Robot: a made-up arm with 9 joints. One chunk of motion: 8 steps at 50 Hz.
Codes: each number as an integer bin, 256 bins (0 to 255) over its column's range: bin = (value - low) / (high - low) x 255, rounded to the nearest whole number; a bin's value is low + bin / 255 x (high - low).
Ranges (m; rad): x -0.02..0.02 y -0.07..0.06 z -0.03..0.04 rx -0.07..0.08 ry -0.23..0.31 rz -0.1..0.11
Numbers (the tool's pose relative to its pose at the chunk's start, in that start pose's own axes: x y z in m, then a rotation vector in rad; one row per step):
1: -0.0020 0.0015 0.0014 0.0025 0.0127 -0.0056
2: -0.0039 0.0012 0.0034 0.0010 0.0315 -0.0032
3: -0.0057 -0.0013 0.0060 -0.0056 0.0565 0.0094
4: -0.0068 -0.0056 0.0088 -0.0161 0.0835 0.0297
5: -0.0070 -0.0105 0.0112 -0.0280 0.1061 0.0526
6: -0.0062 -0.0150 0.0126 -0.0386 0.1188 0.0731
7: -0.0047 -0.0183 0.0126 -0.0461 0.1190 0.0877
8: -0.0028 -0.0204 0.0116 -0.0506 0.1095 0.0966
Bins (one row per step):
1: 115 140 114 123 115 115
2: 103 140 122 121 123 118
3: 91 135 131 109 135 133
4: 84 126 141 92 148 157
5: 83 117 150 71 159 185
6: 88 108 155 53 165 210
7: 98 101 155 41 165 228
8: 110 97 152 33 160 239

